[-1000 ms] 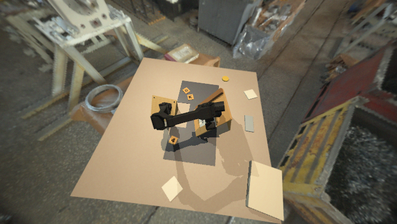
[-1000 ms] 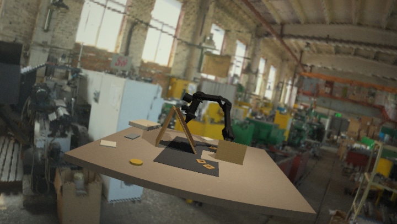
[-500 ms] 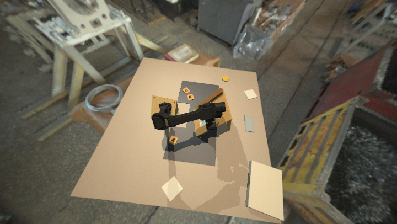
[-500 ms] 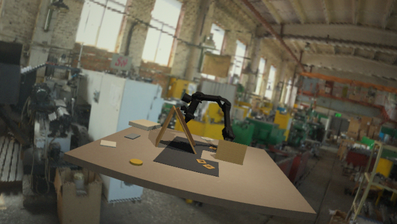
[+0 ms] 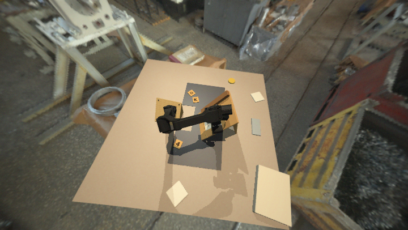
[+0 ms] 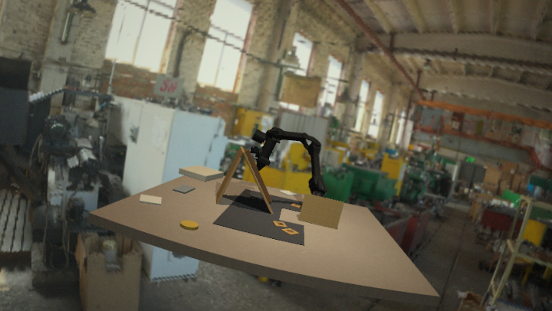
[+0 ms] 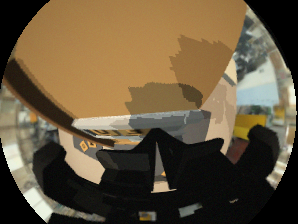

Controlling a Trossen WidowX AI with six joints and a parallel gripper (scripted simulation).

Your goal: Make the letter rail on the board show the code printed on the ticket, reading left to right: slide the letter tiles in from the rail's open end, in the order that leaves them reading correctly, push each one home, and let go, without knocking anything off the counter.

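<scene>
Right now my gripper tip is 10 mm past the letter tile and 30 mm to the right of it. The rest, counted from my gripper tip: orange tile marked u: 30 mm behind, 90 mm to the left; then white ticket: 60 mm behind, 20 mm to the left, 80 mm below; then dark mat: 160 mm behind, 90 mm to the left, 170 mm below.
</scene>
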